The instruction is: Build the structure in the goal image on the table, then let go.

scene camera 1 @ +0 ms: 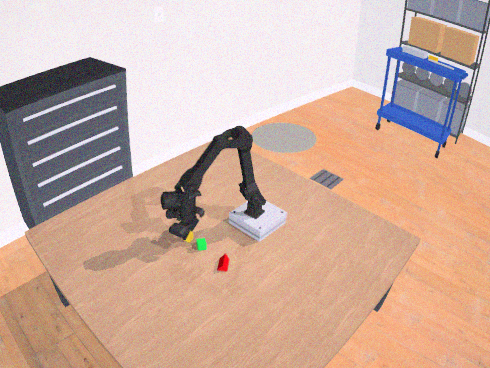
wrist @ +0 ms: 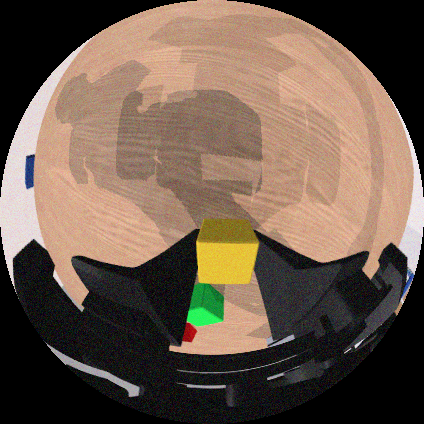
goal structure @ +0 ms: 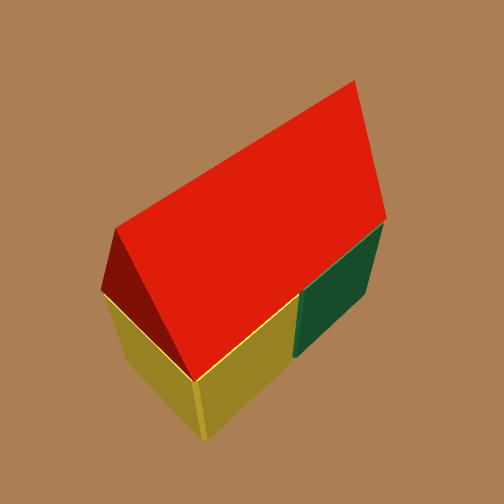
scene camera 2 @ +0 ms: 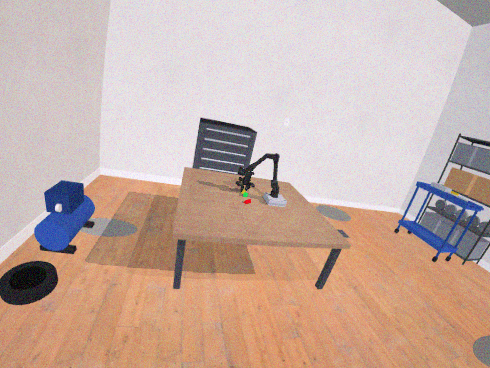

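Pixels of known places: gripper, fingertip midpoint: point(scene camera 1: 186, 237) point(wrist: 224, 234) point(scene camera 2: 242, 192); arm's base, link origin: point(scene camera 1: 254, 212) point(scene camera 2: 274, 196).
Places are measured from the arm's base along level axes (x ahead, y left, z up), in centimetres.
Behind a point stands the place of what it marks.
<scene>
A yellow cube point(scene camera 1: 189, 236) {x 26.2, y -12.5, z -2.5 cm} point(wrist: 226, 257) {x 25.5, y -14.9, z -2.2 cm} is between the two fingers of my gripper point(wrist: 224, 234) {x 25.5, y -14.8, z -4.9 cm}, which is shut on it. In scene camera 1 the near finger hides part of the cube, low at the table top. A green cube point(scene camera 1: 201, 244) {x 26.7, y -6.0, z -2.5 cm} point(scene camera 2: 245, 194) {x 26.2, y -5.7, z -3.0 cm} point(wrist: 206, 305) {x 25.3, y -8.9, z -2.8 cm} stands on the table beside the yellow cube, on the side toward the red block. A red block with a pointed, roof-like top point(scene camera 1: 223, 263) {x 29.3, y 6.5, z -3.0 cm} point(scene camera 2: 247, 201) {x 28.5, y 6.9, z -3.9 cm} point(wrist: 189, 332) {x 25.4, y 3.2, z -4.1 cm} lies on the table, apart from the green cube. In the wrist view a finger hides part of the red block.
The arm's pale base plate point(scene camera 1: 258, 221) {x 4.0, y 4.7, z 0.0 cm} point(scene camera 2: 275, 200) {x 3.0, y 9.3, z -0.1 cm} stands on the wooden table point(scene camera 1: 310, 300) {x 24.4, y 41.2, z -5.5 cm} point(scene camera 2: 215, 220) {x 62.9, y 37.3, z -5.5 cm}, to the right of the blocks. A dark drawer cabinet point(scene camera 1: 75, 135) point(scene camera 2: 225, 145) stands behind the table. A blue cart point(scene camera 1: 415, 126) point(scene camera 2: 425, 240) is on the floor at the right.
</scene>
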